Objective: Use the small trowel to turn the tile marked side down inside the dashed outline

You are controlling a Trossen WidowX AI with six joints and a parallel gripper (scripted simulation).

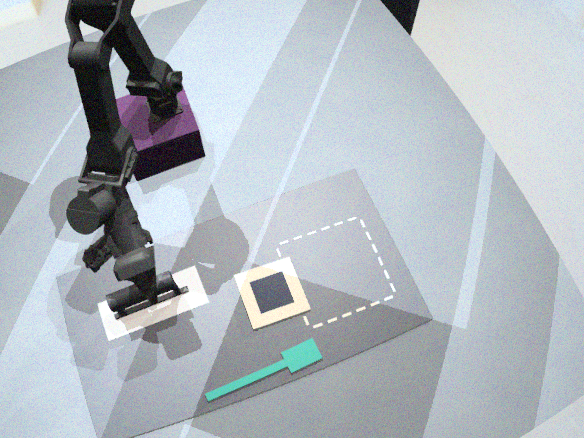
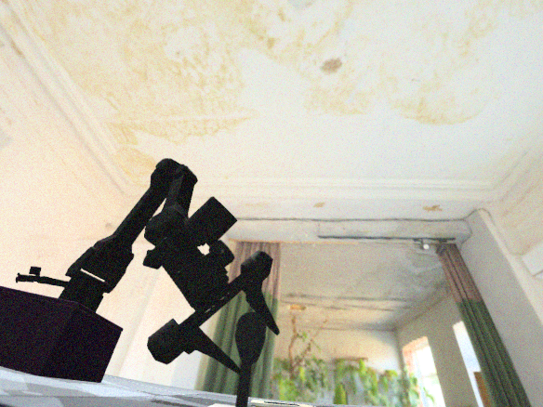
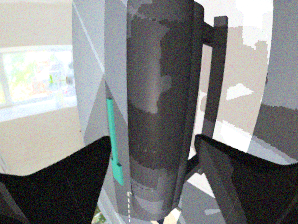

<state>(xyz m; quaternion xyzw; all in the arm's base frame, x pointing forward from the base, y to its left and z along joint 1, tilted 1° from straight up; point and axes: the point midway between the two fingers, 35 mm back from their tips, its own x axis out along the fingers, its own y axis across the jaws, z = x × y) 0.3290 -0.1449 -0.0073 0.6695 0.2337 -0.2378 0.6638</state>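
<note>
Right now the grey mat is 4 cm ahead of my gripper tip, 12 cm to the left of it and 8 cm below it. Also, from my gripper tip: tile: 6 cm ahead, 19 cm to the left, 6 cm below; then teal trowel: 18 cm ahead, 14 cm to the left, 6 cm below.
</note>
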